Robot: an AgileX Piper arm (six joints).
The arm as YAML. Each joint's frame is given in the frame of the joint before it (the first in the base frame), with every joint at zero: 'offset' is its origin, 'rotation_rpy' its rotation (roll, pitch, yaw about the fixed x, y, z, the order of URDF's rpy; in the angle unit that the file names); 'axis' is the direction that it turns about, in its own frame. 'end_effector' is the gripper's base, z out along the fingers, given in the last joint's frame.
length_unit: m
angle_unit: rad
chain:
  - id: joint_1
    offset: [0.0, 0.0, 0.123]
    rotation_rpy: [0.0, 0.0, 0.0]
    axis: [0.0, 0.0, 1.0]
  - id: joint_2
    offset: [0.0, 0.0, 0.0]
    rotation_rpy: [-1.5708, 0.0, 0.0]
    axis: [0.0, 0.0, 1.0]
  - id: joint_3
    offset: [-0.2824, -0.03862, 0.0]
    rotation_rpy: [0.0, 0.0, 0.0]
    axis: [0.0, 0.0, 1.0]
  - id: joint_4
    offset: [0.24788, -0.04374, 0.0]
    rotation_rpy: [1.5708, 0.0, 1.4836]
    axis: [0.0, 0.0, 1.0]
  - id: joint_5
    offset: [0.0, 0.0, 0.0]
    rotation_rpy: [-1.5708, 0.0, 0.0]
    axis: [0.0, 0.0, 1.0]
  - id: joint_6
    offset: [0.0, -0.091, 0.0]
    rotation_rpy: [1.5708, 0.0, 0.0]
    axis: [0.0, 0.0, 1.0]
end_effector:
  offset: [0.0, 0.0, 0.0]
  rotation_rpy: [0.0, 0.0, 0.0]
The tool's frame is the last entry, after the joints.
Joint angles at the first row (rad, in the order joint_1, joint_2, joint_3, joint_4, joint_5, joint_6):
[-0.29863 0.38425 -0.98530 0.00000 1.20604 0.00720]
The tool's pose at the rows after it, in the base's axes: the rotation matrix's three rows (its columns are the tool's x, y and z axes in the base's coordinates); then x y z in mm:
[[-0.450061 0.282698 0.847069], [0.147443 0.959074 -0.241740], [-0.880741 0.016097 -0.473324]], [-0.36 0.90 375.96]
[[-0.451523 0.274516 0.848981], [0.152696 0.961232 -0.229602], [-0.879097 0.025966 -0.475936]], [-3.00 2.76 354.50]
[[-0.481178 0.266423 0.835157], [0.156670 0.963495 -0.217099], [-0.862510 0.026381 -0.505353]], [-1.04 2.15 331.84]
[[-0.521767 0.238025 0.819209], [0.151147 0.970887 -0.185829], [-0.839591 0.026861 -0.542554]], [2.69 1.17 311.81]
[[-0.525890 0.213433 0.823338], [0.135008 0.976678 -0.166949], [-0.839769 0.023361 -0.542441]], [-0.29 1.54 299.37]
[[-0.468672 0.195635 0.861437], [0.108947 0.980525 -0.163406], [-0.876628 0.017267 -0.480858]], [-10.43 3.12 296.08]
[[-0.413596 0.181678 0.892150], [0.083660 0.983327 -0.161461], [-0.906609 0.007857 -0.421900]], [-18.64 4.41 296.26]
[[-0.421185 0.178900 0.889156], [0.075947 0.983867 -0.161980], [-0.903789 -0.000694 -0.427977]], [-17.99 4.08 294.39]
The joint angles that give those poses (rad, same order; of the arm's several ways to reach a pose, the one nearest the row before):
[-0.28747 0.29294 -0.90101 0.00900 1.18836 0.01043]
[-0.28659 0.22856 -0.81282 0.02149 1.16767 0.01041]
[-0.27702 0.18570 -0.72449 0.02141 1.15597 0.01048]
[-0.24648 0.16090 -0.64871 0.02157 1.14869 0.01044]
[-0.21888 0.11744 -0.60259 0.01737 1.14583 0.01044]
[-0.19983 0.04550 -0.58789 0.01198 1.13127 0.00865]
[-0.18907 -0.00663 -0.58695 0.01012 1.11636 0.00000]
[-0.18803 -0.00762 -0.58025 0.00788 1.11735 -0.00757]

